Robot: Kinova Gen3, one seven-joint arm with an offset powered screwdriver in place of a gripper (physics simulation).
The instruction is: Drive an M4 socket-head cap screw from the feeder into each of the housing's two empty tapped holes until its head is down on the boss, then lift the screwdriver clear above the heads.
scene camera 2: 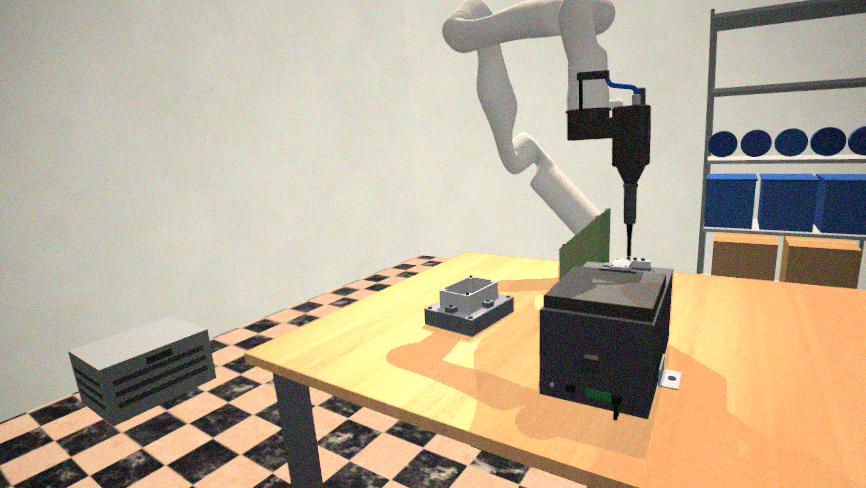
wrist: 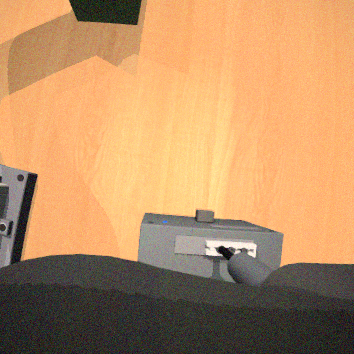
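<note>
My screwdriver [scene camera 2: 629,249] [wrist: 226,252] points straight down over the feeder [scene camera 2: 593,351] [wrist: 160,245], a dark box with a pale screw outlet block [scene camera 2: 642,264] [wrist: 251,245] on top. The bit tip is at the outlet, at its left part in the wrist view; whether it touches a screw there is too small to tell. The grey open-topped housing [scene camera 2: 455,300] stands on a dark fixture base [scene camera 2: 448,322] [wrist: 25,220], left of the feeder. Small dark spots show at two of its rim corners. The tool has no fingers.
A green upright panel [scene camera 2: 586,245] stands behind the feeder, near the arm's base. A white tab with a hole [scene camera 2: 670,380] lies by the feeder's right side. A shelf rack [scene camera 2: 710,109] with blue bins stands behind the table. A grey vented box [scene camera 2: 142,345] is at the left.
</note>
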